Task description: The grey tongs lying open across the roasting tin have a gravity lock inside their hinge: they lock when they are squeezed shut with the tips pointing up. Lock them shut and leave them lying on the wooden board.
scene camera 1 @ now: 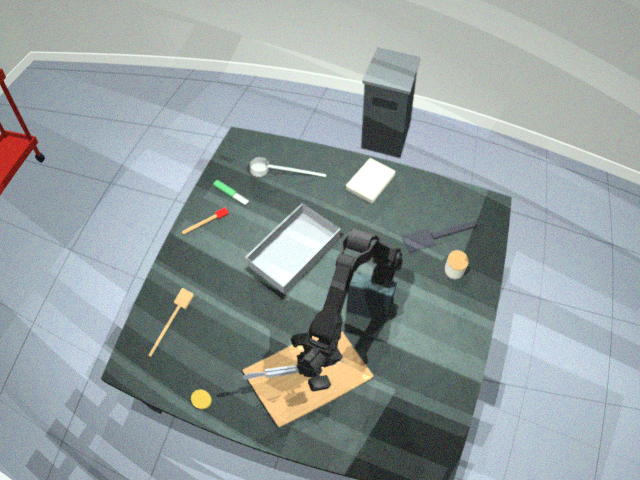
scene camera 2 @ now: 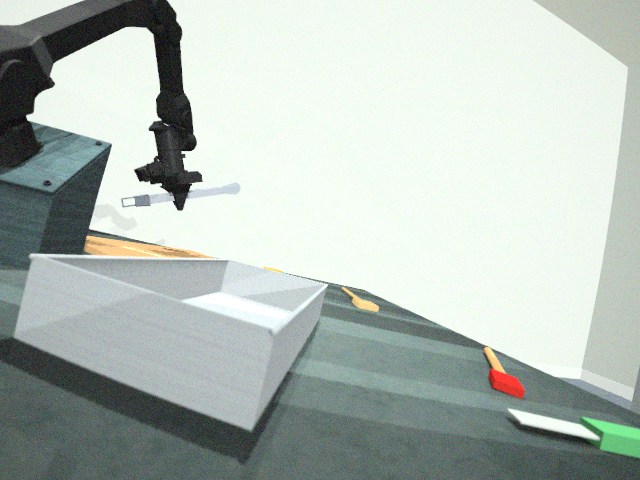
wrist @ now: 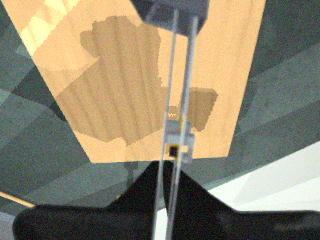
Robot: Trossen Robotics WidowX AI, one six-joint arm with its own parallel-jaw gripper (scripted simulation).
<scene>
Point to a wooden board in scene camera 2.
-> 95,245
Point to a wooden board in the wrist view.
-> At 108,73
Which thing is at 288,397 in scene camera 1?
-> A wooden board.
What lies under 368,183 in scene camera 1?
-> A block.
</scene>
